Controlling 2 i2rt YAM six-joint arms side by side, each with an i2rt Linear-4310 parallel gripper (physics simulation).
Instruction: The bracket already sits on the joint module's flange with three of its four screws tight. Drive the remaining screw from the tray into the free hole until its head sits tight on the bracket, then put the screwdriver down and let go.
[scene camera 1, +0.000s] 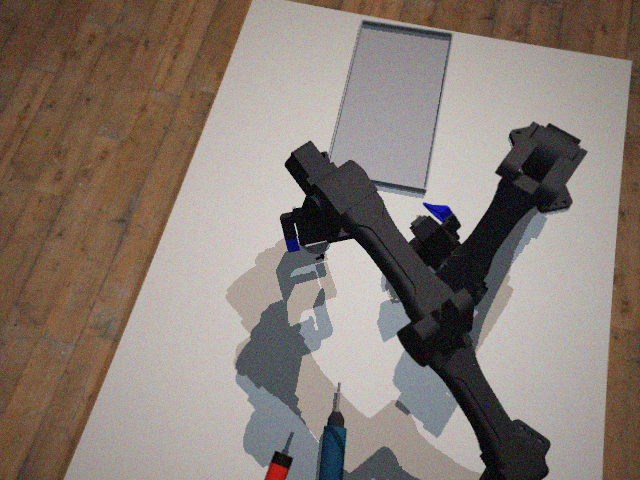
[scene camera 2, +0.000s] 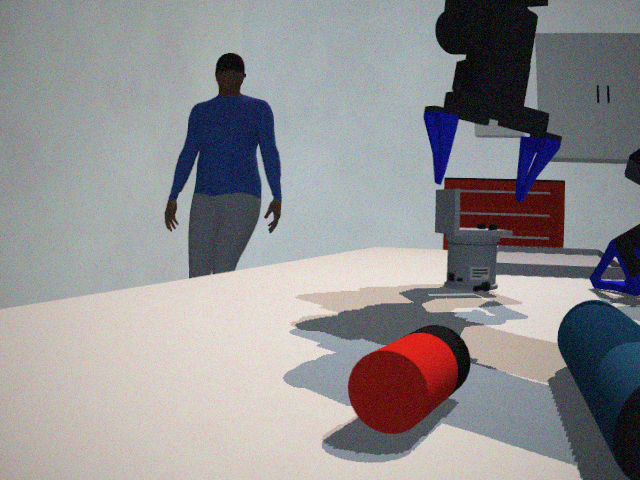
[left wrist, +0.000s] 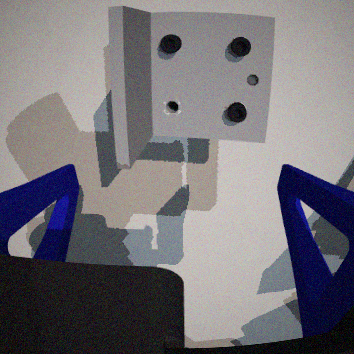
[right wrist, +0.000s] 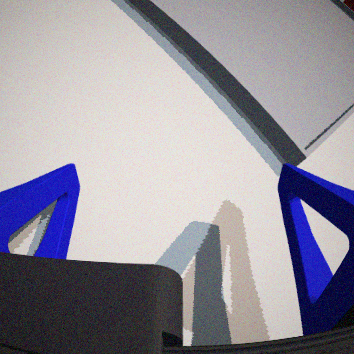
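Pixels of known places: left gripper, fingertip midpoint: (scene camera 1: 316, 237) (scene camera 2: 479, 192) (left wrist: 177, 175); right gripper, fingertip midpoint: (scene camera 1: 406, 220) (scene camera 2: 612, 269) (right wrist: 178, 174); left arm's base, link origin: (scene camera 1: 505, 479).
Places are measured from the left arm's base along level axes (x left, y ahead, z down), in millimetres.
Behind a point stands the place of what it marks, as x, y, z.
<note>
The grey L-shaped bracket (scene camera 2: 447, 211) @[-136, 545, -85] (left wrist: 200, 75) @[-168, 533, -66] sits on the joint module (scene camera 2: 470, 260) @[-144, 518, -32]. The left wrist view shows three dark screw heads (left wrist: 170, 44) @[-166, 555, -69] (left wrist: 240, 47) @[-194, 533, -69] (left wrist: 236, 112) @[-172, 506, -69] in it and the free hole (left wrist: 172, 106) @[-144, 527, -60] beside the upright plate. My left gripper (scene camera 2: 479, 191) @[-140, 506, -106] (left wrist: 177, 175) @[-140, 506, -106] is open and empty, above the bracket. My right gripper (right wrist: 178, 174) @[-307, 401, -20] is open and empty, low near a corner of the tray (scene camera 1: 399, 187) @[-370, 457, -3] (scene camera 2: 542, 269) @[-343, 517, -9] (right wrist: 237, 97) @[-369, 459, -5]. No loose screw can be made out in the tray. A blue screwdriver (scene camera 1: 332, 449) @[141, 266, -41] (scene camera 2: 599, 351) @[197, 250, -34] and a red one (scene camera 1: 279, 467) @[217, 323, -34] (scene camera 2: 408, 379) @[249, 307, -24] lie on the table.
My left arm (scene camera 1: 387, 242) @[-109, 354, -366] spans the white table (scene camera 1: 217, 196) @[-127, 762, 0] and hides most of the module in scene camera 1. My right arm (scene camera 1: 491, 232) @[-251, 247, -276] stands beside it. A person (scene camera 2: 232, 149), a red drawer cabinet (scene camera 2: 537, 222) and a grey cabinet (scene camera 2: 584, 118) are in the background.
</note>
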